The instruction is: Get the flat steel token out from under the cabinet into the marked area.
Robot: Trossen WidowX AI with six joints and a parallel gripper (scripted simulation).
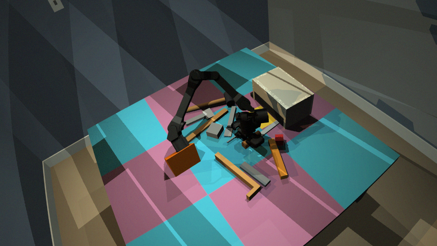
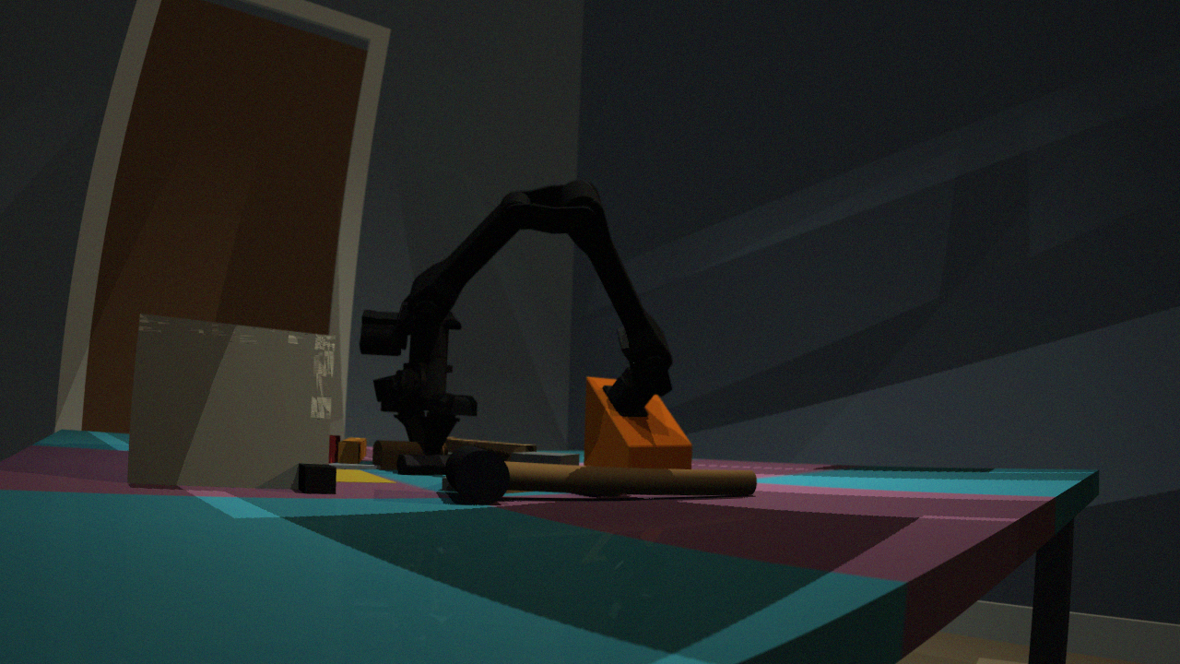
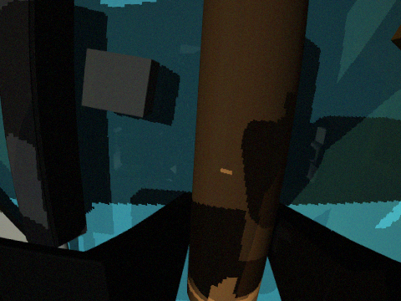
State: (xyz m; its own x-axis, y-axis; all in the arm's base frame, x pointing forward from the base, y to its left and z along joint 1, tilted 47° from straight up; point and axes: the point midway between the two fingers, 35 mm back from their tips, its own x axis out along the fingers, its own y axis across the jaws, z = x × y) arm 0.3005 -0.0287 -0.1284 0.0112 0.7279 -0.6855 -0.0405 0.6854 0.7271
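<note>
My gripper tip is 5 cm short of the small grey cube and 5 cm to the right of it. The rest, counted from my gripper tip: orange bar 5 cm ahead, 17 cm to the right, 1 cm above; screwdriver 1 cm behind, 8 cm to the left; red cube 12 cm ahead, 10 cm to the right, 1 cm above.
</note>
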